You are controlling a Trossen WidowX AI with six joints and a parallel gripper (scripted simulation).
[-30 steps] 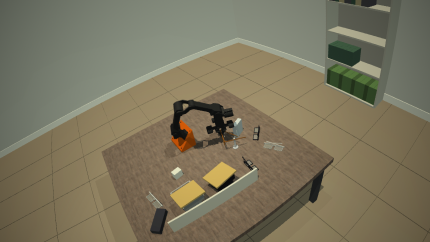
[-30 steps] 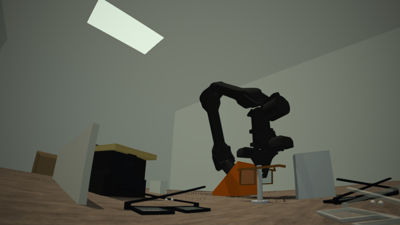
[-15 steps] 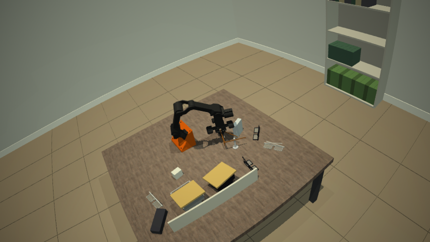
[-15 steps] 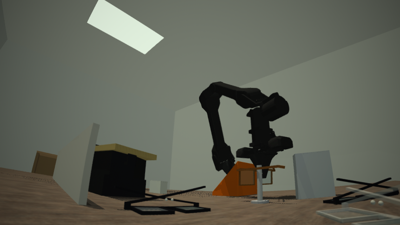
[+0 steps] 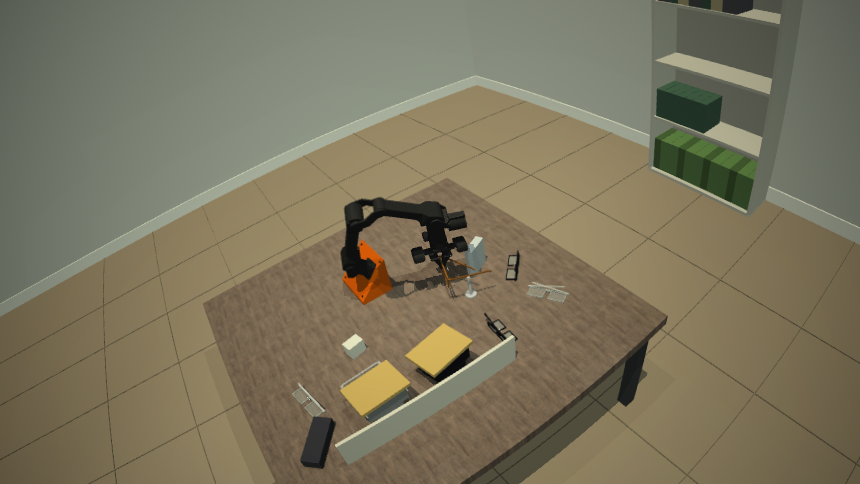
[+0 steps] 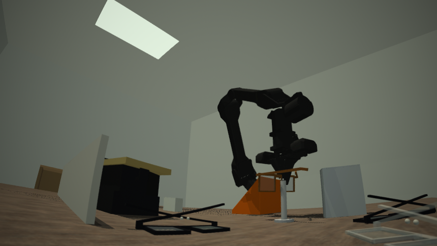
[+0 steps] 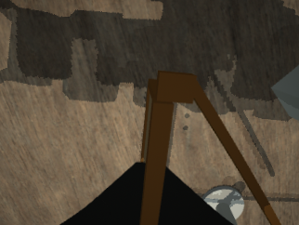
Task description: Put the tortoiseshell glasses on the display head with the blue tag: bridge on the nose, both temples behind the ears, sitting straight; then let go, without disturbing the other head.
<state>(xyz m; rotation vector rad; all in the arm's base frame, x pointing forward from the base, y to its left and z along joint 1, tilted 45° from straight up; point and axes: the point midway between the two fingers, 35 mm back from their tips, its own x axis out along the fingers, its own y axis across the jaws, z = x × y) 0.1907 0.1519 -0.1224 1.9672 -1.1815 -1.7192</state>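
Right now the post is 10 cm ahead of my gripper tip, 6 cm below it and 4 cm to the left of it. From my gripper tip the other things lie so: white cube: 41 cm to the right, 6 cm below, 4 cm ahead; then black head: 28 cm ahead, 24 cm to the right, 3 cm below; then grey block: 14 cm to the left, 3 cm below.
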